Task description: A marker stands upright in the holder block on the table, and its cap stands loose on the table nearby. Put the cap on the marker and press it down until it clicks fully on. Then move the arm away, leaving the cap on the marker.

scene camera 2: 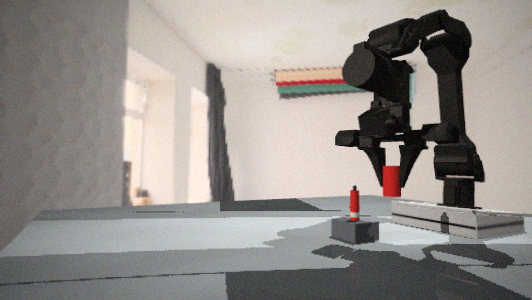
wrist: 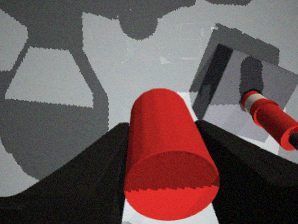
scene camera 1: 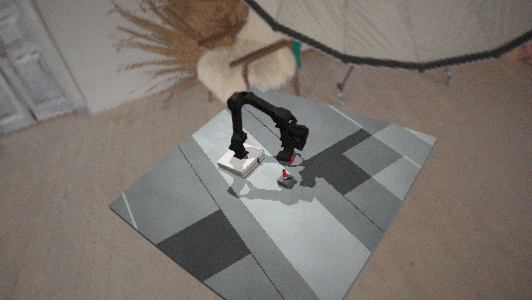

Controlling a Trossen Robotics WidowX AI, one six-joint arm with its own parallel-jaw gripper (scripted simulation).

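There's a grey holder block (scene camera 2: 366, 232), and the wrist view shows the grey holder block (wrist: 222, 54) as well. As for the red cap (wrist: 169, 167), the gripper (scene camera 2: 392, 187) carries the red cap, and you can see the gripper (wrist: 161, 131) in the wrist view too.
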